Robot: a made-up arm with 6 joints. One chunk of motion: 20 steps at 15 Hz.
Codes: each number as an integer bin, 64 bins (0 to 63) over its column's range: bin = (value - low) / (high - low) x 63, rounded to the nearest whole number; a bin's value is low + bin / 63 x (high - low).
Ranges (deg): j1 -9.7..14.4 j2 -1..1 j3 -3.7..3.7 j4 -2.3..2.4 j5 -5.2..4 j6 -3..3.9
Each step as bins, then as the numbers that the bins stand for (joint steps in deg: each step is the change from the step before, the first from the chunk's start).
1 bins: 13 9 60 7 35 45
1 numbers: -4.727 -0.714 3.348 -1.778 -0.089 1.929
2 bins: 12 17 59 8 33 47
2 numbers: -5.110 -0.460 3.230 -1.703 -0.381 2.148
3 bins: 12 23 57 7 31 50
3 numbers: -5.110 -0.270 2.995 -1.778 -0.673 2.476
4 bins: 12 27 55 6 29 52
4 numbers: -5.110 -0.143 2.760 -1.852 -0.965 2.695
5 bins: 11 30 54 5 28 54
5 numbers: -5.492 -0.048 2.643 -1.927 -1.111 2.914
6 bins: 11 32 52 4 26 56
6 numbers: -5.492 0.016 2.408 -2.002 -1.403 3.133
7 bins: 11 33 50 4 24 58
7 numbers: -5.492 0.048 2.173 -2.002 -1.695 3.352
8 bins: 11 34 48 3 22 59
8 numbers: -5.492 0.079 1.938 -2.076 -1.987 3.462
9 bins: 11 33 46 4 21 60
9 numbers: -5.492 0.048 1.703 -2.002 -2.133 3.571
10 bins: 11 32 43 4 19 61
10 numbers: -5.492 0.016 1.351 -2.002 -2.425 3.681
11 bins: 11 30 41 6 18 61
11 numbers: -5.492 -0.048 1.116 -1.852 -2.571 3.681
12 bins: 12 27 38 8 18 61
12 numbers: -5.110 -0.143 0.763 -1.703 -2.571 3.681
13 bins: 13 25 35 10 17 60
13 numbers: -4.727 -0.206 0.411 -1.554 -2.717 3.571
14 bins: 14 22 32 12 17 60
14 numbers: -4.344 -0.302 0.059 -1.405 -2.717 3.571
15 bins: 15 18 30 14 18 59
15 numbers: -3.962 -0.429 -0.176 -1.256 -2.571 3.462
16 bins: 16 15 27 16 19 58
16 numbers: -3.579 -0.524 -0.529 -1.106 -2.425 3.352
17 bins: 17 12 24 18 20 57
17 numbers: -3.197 -0.619 -0.881 -0.957 -2.279 3.243
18 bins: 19 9 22 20 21 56
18 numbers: -2.432 -0.714 -1.116 -0.808 -2.133 3.133
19 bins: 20 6 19 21 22 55
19 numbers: -2.049 -0.810 -1.468 -0.733 -1.987 3.024
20 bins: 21 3 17 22 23 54
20 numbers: -1.667 -0.905 -1.703 -0.659 -1.841 2.914
